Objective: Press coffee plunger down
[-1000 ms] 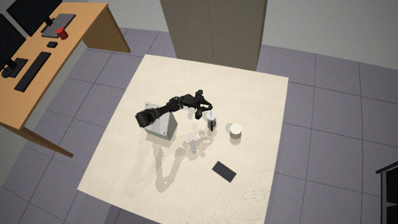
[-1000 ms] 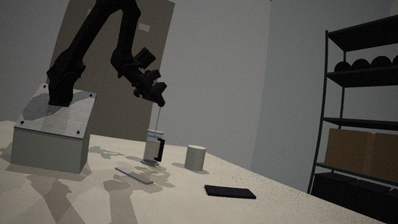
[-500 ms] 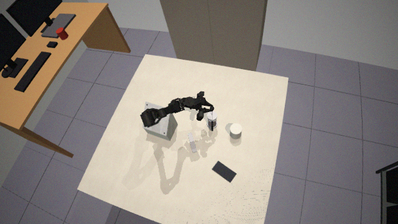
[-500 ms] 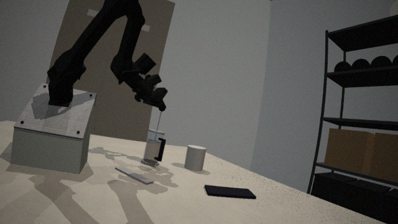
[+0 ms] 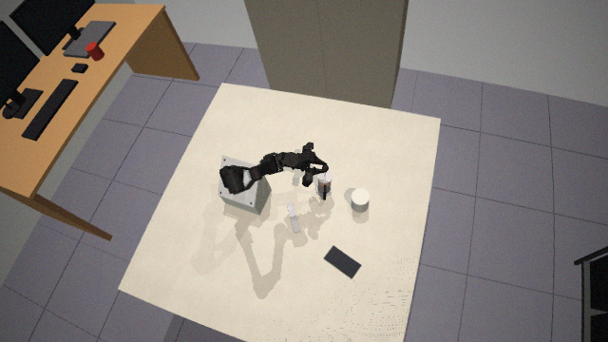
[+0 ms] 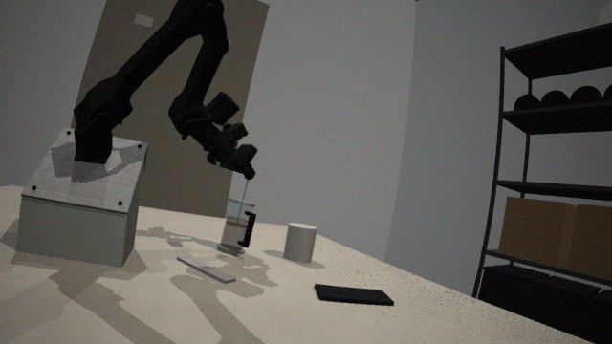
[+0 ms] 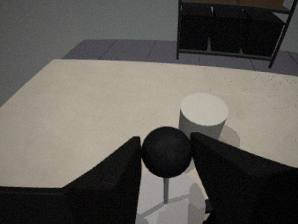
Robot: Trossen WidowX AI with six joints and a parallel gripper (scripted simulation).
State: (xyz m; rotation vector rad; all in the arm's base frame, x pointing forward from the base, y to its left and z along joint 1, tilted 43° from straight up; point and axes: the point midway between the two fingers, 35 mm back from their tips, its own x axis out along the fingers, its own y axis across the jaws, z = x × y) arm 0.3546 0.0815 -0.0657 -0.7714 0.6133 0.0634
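The glass coffee press is 1 cm behind my gripper tip, 2 cm to the right of it and 11 cm below it. Round my gripper tip: flat grey bar: 12 cm behind, 18 cm to the right, 21 cm below.
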